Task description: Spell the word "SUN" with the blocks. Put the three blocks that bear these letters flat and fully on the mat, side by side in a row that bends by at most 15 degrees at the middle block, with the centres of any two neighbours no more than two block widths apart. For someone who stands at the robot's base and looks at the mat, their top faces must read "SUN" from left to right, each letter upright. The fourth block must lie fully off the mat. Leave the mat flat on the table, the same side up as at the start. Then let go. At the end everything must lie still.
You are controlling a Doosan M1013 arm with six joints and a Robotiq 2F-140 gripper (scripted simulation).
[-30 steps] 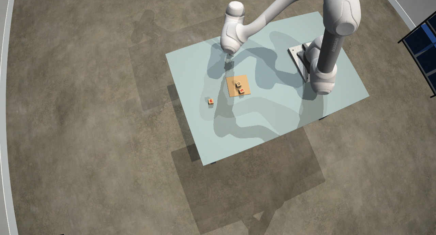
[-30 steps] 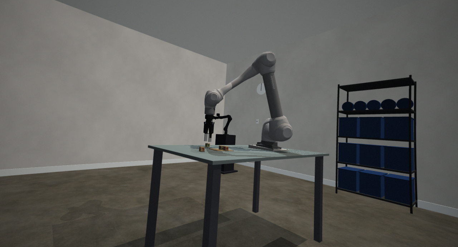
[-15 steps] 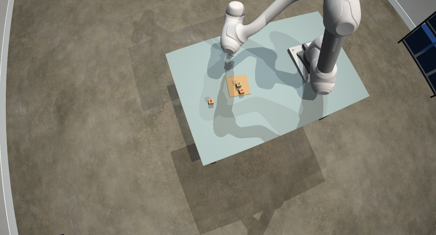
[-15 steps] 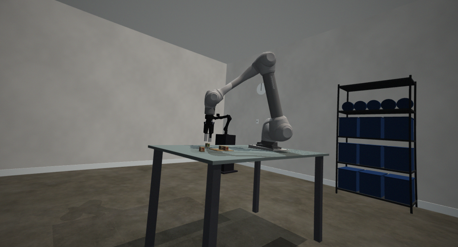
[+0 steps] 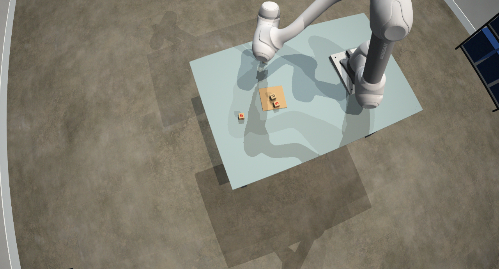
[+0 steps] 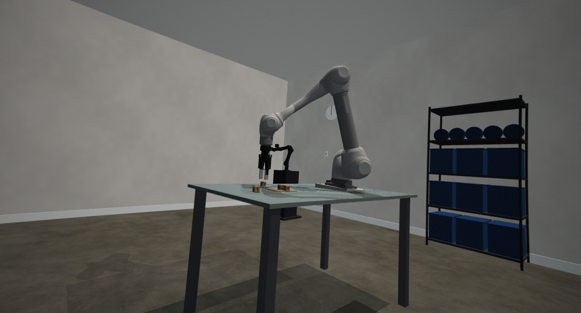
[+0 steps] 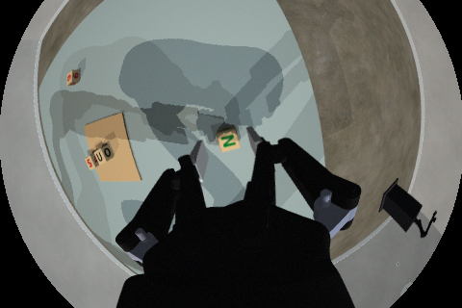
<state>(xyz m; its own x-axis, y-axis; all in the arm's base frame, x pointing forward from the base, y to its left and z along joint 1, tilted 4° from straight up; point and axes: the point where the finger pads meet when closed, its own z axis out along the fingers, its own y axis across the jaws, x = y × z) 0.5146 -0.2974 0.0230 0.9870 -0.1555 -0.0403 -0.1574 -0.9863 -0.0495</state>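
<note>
Right now the N block is 6 cm below my hand. The rest, counted from my hand: S block: 8 cm ahead, 29 cm to the left, 6 cm below; mat: 7 cm ahead, 24 cm to the left, 7 cm below; 6 block: 29 cm ahead, 27 cm to the left, 6 cm below.
</note>
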